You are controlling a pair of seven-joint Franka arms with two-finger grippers.
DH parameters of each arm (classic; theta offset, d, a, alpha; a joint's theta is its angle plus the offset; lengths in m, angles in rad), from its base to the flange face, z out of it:
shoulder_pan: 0 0.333 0 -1.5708
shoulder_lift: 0 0 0 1.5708
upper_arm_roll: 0 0.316 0.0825 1.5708
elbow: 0 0 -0.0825 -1.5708
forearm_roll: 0 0.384 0 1.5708
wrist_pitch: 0 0 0.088 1.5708
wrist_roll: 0 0.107 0 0
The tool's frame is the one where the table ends.
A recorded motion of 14 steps. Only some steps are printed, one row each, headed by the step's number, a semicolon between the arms.
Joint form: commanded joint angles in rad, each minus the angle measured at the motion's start. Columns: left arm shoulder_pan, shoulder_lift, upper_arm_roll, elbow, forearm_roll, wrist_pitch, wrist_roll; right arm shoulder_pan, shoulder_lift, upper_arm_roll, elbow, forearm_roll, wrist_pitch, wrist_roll.
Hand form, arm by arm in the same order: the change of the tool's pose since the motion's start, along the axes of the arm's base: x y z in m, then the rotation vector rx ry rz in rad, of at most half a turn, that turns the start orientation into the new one. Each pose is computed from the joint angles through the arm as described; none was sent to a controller.
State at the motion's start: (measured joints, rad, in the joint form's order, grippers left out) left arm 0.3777 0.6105 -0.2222 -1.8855 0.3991 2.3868 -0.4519; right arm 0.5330 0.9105 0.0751 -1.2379 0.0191 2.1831 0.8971
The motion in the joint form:
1: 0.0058 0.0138 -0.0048 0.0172 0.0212 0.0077 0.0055; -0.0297 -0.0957 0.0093 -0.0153 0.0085 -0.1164 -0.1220
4: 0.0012 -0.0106 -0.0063 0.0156 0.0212 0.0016 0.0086; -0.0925 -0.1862 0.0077 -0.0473 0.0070 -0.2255 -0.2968
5: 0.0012 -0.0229 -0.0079 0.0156 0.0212 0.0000 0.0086; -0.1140 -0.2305 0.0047 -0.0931 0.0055 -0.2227 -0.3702
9: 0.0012 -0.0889 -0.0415 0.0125 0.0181 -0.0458 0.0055; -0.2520 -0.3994 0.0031 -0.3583 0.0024 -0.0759 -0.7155
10: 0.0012 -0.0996 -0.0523 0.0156 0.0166 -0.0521 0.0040; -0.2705 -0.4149 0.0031 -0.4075 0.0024 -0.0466 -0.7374
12: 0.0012 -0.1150 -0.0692 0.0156 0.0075 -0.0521 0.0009; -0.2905 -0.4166 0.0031 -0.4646 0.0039 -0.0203 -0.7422
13: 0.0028 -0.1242 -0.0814 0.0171 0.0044 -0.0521 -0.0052; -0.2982 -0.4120 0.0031 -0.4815 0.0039 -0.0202 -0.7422
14: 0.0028 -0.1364 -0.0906 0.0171 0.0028 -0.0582 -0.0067; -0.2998 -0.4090 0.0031 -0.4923 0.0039 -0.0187 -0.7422
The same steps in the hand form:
1: 0.0049 0.0020 -0.0010 0.0074 -0.0114 -0.0189; 0.0024 -0.0173 0.0550 -0.0068 0.0263 0.1039
4: 0.0077 -0.0004 0.0130 0.0161 -0.0263 -0.0272; 0.0130 -0.0646 0.0980 -0.0269 0.0567 0.2254
5: 0.0092 -0.0007 0.0206 0.0202 -0.0365 -0.0282; 0.0135 -0.0830 0.1093 -0.0282 0.0488 0.2775
9: 0.0137 -0.0168 0.0590 0.0321 -0.0570 -0.0449; 0.0140 -0.1857 0.1183 -0.0212 -0.0258 0.4857
10: 0.0159 -0.0223 0.0671 0.0315 -0.0662 -0.0502; 0.0100 -0.1999 0.1089 -0.0228 -0.0227 0.4893
12: 0.0184 -0.0320 0.0779 0.0234 -0.0843 -0.0550; 0.0029 -0.2155 0.0866 -0.0243 0.0066 0.4743
13: 0.0202 -0.0378 0.0852 0.0197 -0.0974 -0.0555; -0.0002 -0.2215 0.0761 -0.0255 0.0282 0.4674
14: 0.0210 -0.0428 0.0929 0.0200 -0.1046 -0.0601; -0.0028 -0.2233 0.0696 -0.0261 0.0406 0.4663

